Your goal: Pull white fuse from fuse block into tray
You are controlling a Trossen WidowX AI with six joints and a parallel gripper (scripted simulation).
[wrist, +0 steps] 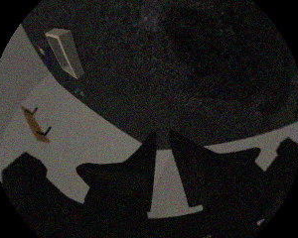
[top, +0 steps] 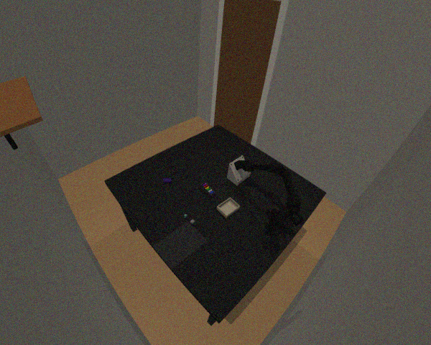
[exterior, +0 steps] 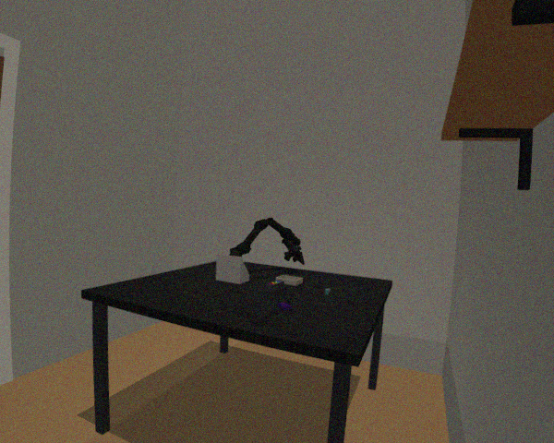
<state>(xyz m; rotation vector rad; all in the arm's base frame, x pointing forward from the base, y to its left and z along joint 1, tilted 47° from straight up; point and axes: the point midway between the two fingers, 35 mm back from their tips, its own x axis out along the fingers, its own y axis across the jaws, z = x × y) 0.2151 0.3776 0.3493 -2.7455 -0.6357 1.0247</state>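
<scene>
Right now the beige tray is 40 mm ahead of my gripper tip, 310 mm to the right of it and 70 mm below it. Also, from my gripper tip: teal piece 310 mm ahead, 440 mm to the right, 60 mm below; then purple piece 230 mm ahead, 800 mm to the right, 60 mm below.
</scene>
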